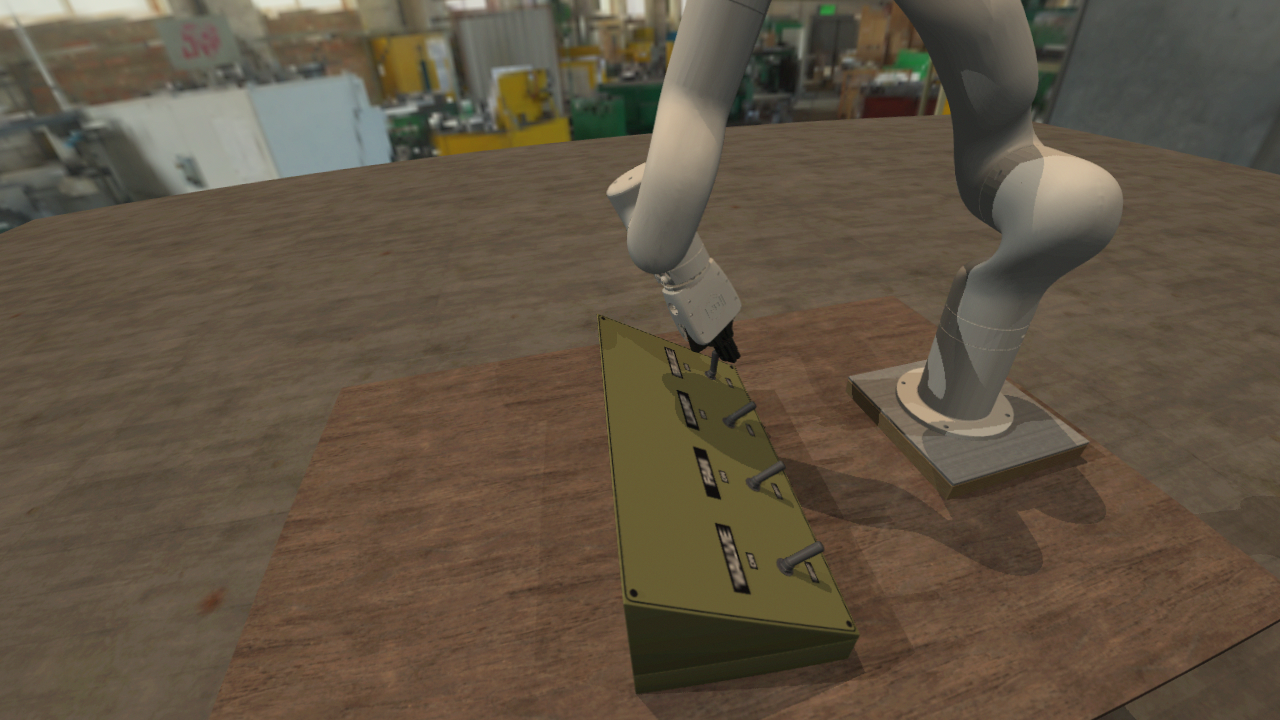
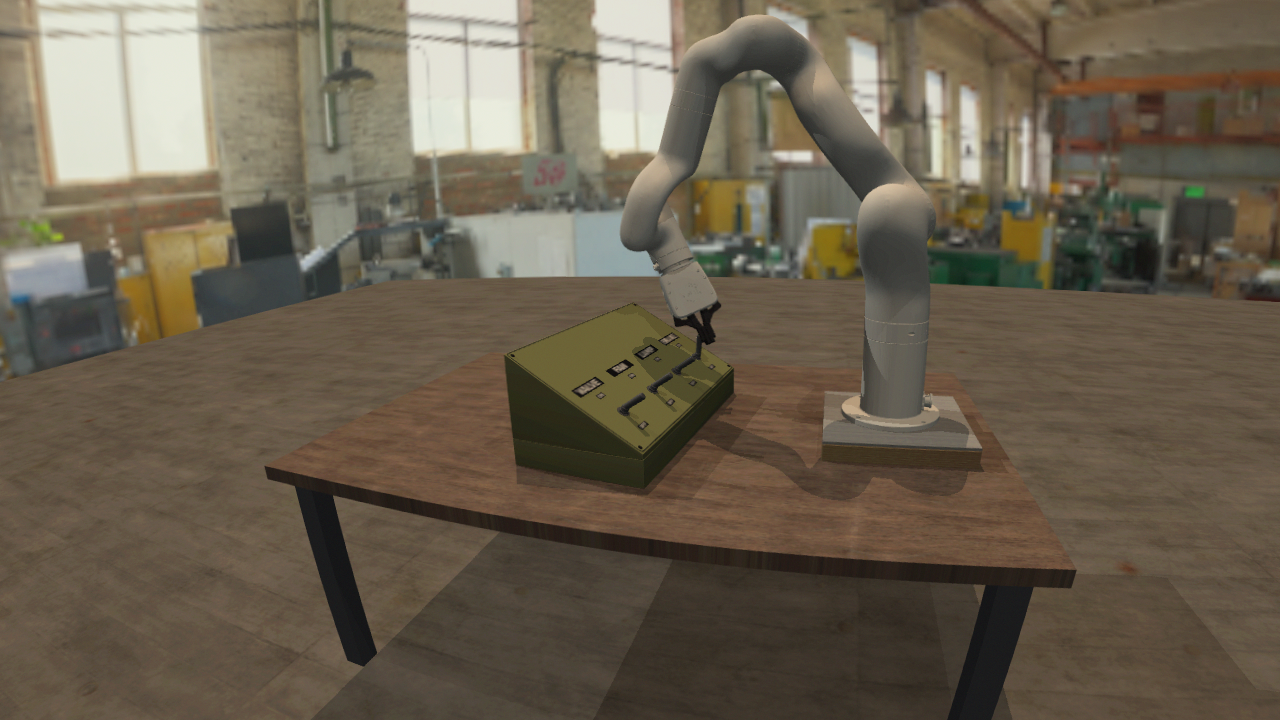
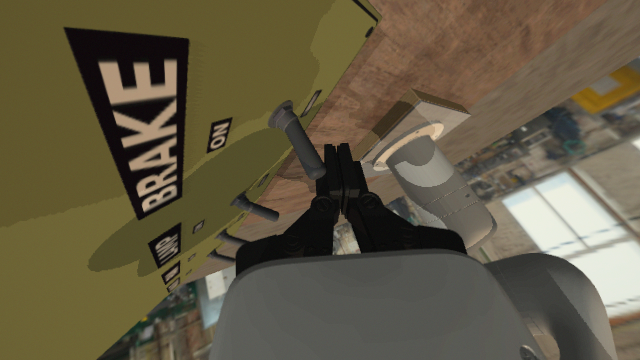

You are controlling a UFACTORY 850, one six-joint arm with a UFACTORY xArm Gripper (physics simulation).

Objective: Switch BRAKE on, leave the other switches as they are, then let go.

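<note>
The green switch panel (image 1: 662, 501) (image 2: 572, 411) (image 3: 260, 30) slopes down toward the arm's base. The BRAKE lever (image 1: 713, 366) (image 2: 699, 347) (image 3: 300, 142) is at its far end and stands more upright than the LAMP lever (image 1: 740, 413) (image 2: 685, 367) (image 3: 258, 208), the FAN lever (image 1: 766, 474) (image 2: 660, 385) and the VALVE lever (image 1: 801, 557) (image 2: 632, 403), which all lean toward the panel's low edge. My gripper (image 1: 733, 355) (image 2: 709, 339) (image 3: 334, 158) is shut and empty. Its fingertips are right beside the BRAKE lever's upper end, on the low-edge side; whether they touch it I cannot tell.
The panel stands on a wooden table (image 1: 402, 537) (image 2: 787, 519) (image 3: 400, 55). The arm's base plate (image 1: 971, 461) (image 2: 899, 437) (image 3: 442, 107) lies across from the panel's low edge. The other levers stand in a row along the panel from BRAKE toward its near end.
</note>
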